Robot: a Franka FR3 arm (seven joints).
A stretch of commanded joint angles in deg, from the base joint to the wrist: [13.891 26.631 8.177 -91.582 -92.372 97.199 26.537]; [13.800 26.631 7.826 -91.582 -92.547 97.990 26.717]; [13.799 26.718 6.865 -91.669 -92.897 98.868 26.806]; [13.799 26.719 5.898 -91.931 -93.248 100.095 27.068]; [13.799 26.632 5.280 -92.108 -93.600 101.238 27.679]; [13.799 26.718 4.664 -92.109 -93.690 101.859 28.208]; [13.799 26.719 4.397 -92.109 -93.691 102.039 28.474]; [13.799 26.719 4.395 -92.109 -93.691 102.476 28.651]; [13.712 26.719 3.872 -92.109 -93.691 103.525 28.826]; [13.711 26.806 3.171 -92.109 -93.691 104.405 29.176]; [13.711 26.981 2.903 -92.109 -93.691 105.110 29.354]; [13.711 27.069 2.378 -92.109 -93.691 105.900 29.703]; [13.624 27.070 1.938 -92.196 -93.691 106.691 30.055]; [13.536 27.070 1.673 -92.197 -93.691 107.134 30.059]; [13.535 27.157 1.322 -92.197 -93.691 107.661 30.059]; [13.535 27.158 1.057 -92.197 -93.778 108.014 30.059]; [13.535 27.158 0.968 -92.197 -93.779 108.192 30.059]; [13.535 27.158 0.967 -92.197 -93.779 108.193 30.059]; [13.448 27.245 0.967 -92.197 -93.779 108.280 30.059]
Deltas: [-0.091 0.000 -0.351 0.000 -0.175 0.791 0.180]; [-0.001 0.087 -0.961 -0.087 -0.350 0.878 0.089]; [0.000 0.001 -0.967 -0.262 -0.351 1.227 0.262]; [0.000 -0.087 -0.618 -0.177 -0.352 1.143 0.611]; [0.000 0.086 -0.616 -0.001 -0.090 0.621 0.529]; [0.000 0.001 -0.267 0.000 -0.001 0.180 0.266]; [0.000 0.000 -0.002 0.000 0.000 0.437 0.177]; [-0.087 0.000 -0.523 0.000 0.000 1.049 0.175]; [-0.001 0.087 -0.701 0.000 0.000 0.880 0.350]; [0.000 0.175 -0.268 0.000 0.000 0.705 0.178]; [0.000 0.088 -0.525 0.000 0.000 0.790 0.349]; [-0.087 0.001 -0.440 -0.087 0.000 0.791 0.352]; [-0.088 0.000 -0.265 -0.001 0.000 0.443 0.004]; [-0.001 0.087 -0.351 0.000 0.000 0.527 0.000]; [0.000 0.001 -0.265 0.000 -0.087 0.353 0.000]; [0.000 0.000 -0.089 0.000 -0.001 0.178 0.000]; [0.000 0.000 -0.001 0.000 0.000 0.001 0.000]; [-0.087 0.087 0.000 0.000 0.000 0.087 0.000]
